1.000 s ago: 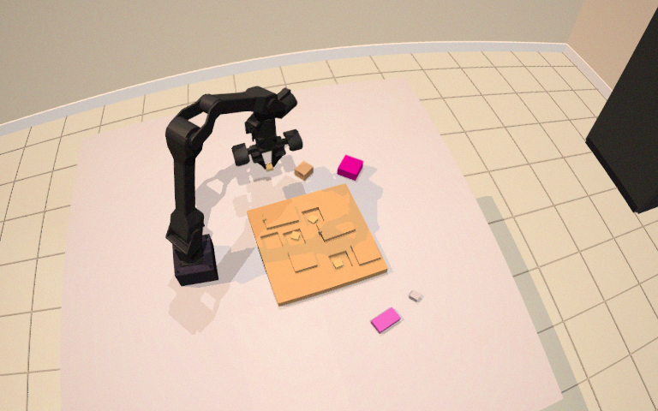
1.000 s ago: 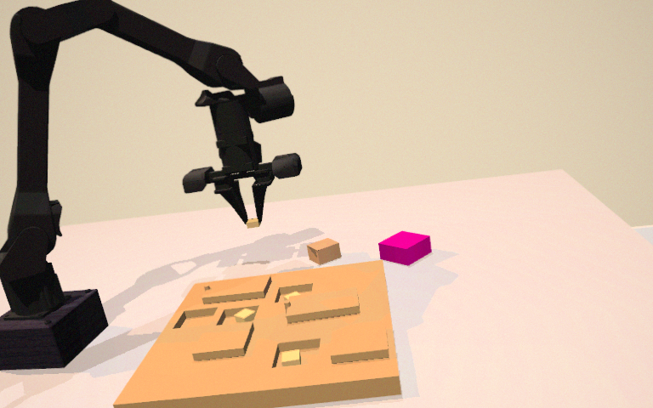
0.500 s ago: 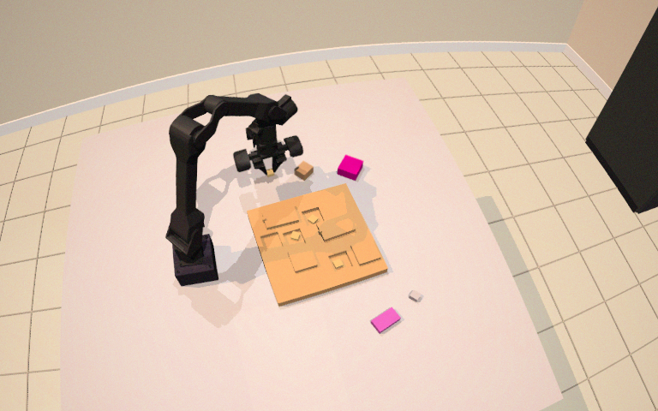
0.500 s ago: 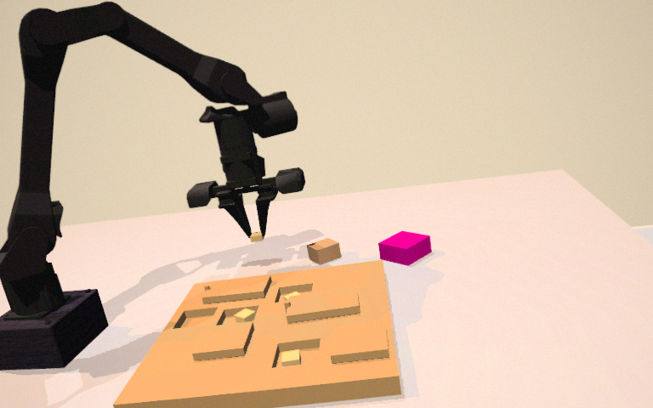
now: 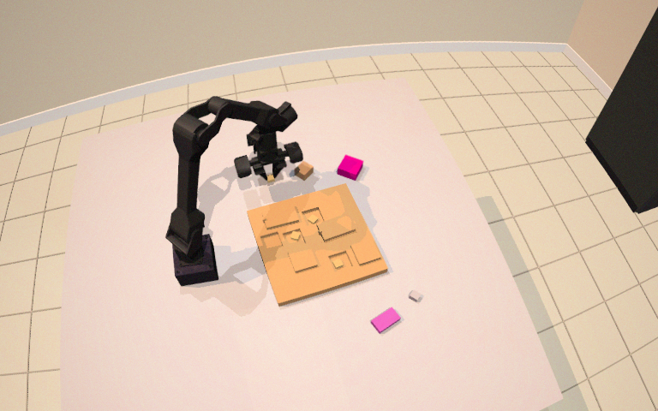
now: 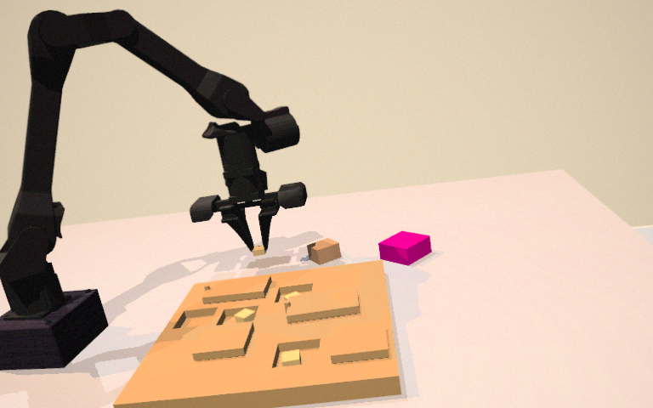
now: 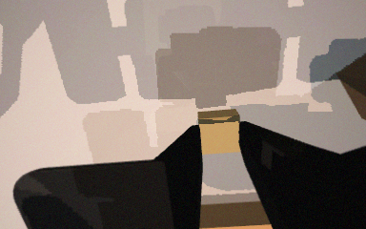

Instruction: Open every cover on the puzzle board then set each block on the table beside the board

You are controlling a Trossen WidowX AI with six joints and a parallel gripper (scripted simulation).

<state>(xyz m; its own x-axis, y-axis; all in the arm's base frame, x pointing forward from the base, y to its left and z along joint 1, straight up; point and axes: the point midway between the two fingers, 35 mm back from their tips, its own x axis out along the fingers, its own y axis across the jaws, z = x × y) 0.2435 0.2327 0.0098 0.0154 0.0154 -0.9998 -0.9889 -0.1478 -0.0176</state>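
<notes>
The orange block lies 10 cm ahead of my gripper tip, 3 cm to the left of it and 2 cm below it. Round my gripper tip: flat pink piece: 22 cm ahead, 48 cm to the right, 3 cm below; magenta block: 24 cm ahead, 1 cm to the left, 2 cm below; grey block: 31 cm ahead, 43 cm to the right, 3 cm below.
</notes>
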